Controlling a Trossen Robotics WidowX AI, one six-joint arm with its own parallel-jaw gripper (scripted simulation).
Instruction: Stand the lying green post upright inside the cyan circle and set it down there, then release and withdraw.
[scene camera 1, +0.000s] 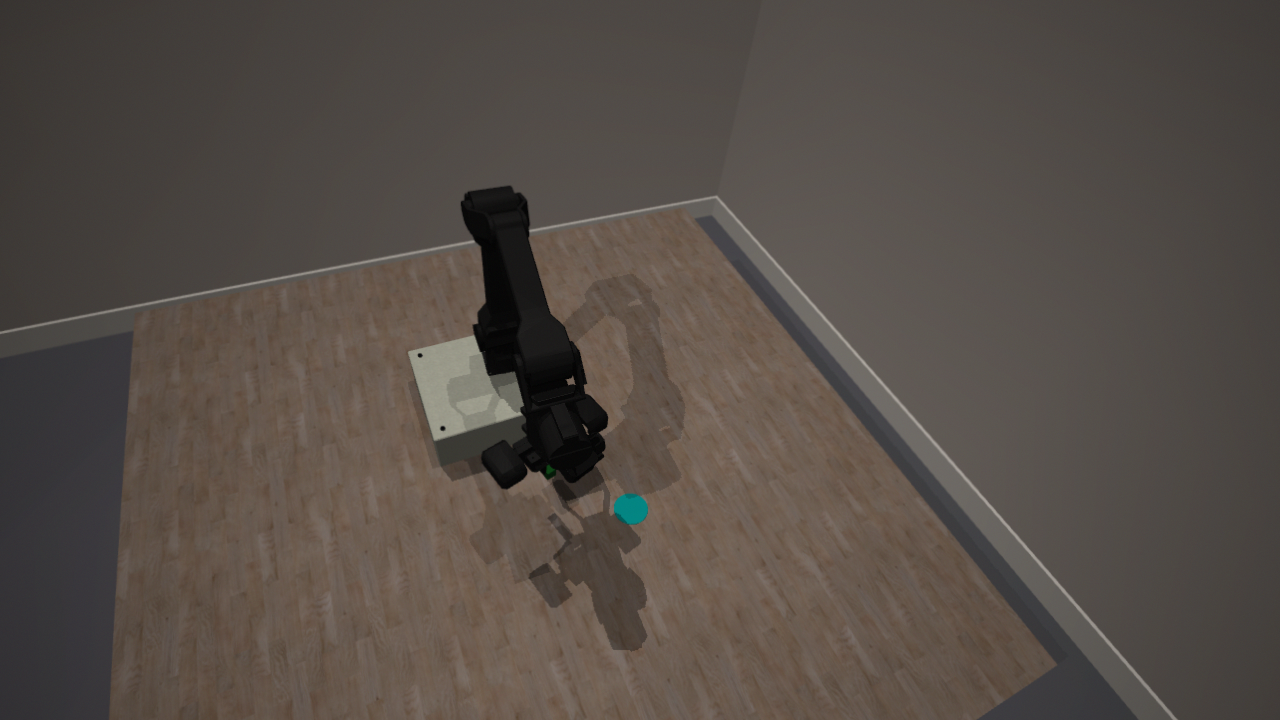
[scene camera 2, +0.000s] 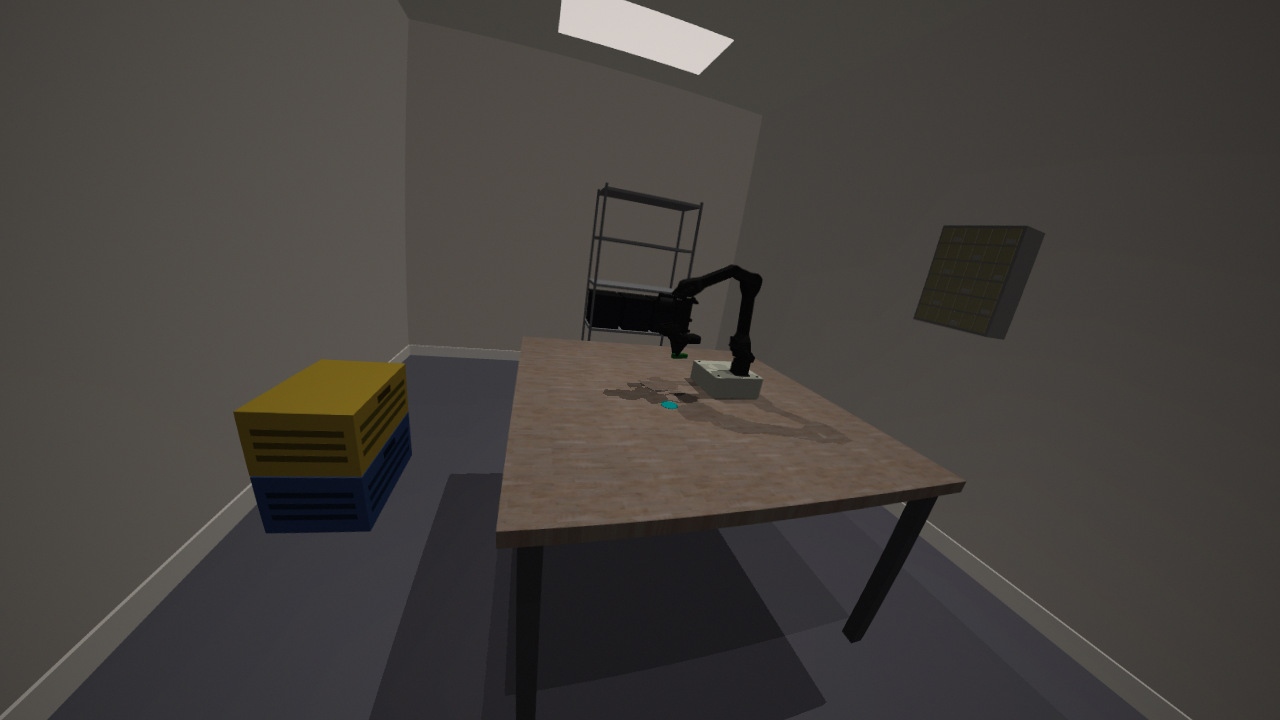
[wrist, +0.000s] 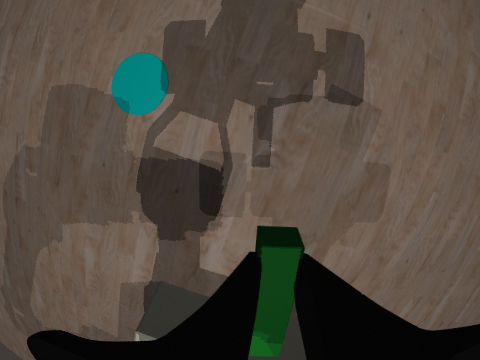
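Labels:
Green post (wrist: 280, 248): 9 cm from the lens. My gripper (wrist: 276, 262): 10 cm from the lens. The marked spots on the green post and a cyan circle (wrist: 140, 82) are 20 cm apart; the circle is 24 cm from the lens.

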